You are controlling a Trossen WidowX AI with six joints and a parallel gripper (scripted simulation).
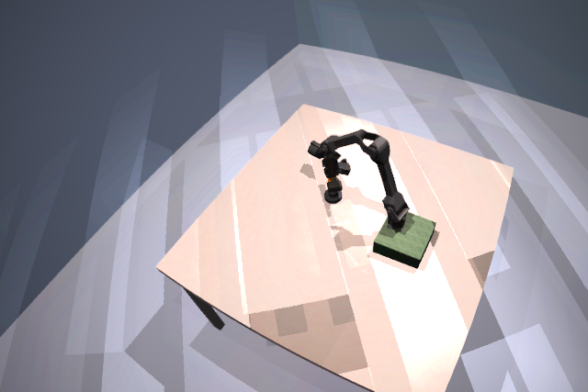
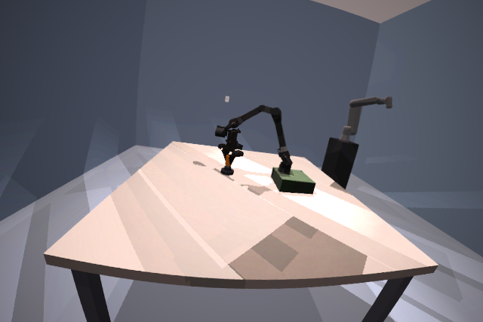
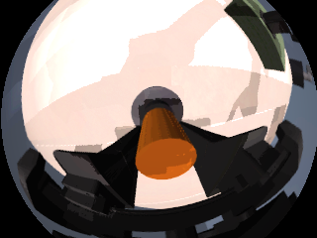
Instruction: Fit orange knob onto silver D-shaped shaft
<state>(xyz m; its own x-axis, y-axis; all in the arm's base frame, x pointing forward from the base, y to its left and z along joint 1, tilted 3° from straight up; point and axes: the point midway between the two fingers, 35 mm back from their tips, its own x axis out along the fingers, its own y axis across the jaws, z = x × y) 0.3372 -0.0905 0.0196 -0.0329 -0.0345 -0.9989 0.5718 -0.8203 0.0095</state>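
The round pedestal lies 4 cm below my gripper tip. The rest, counted from my gripper tip: orange knob (3 cm above).
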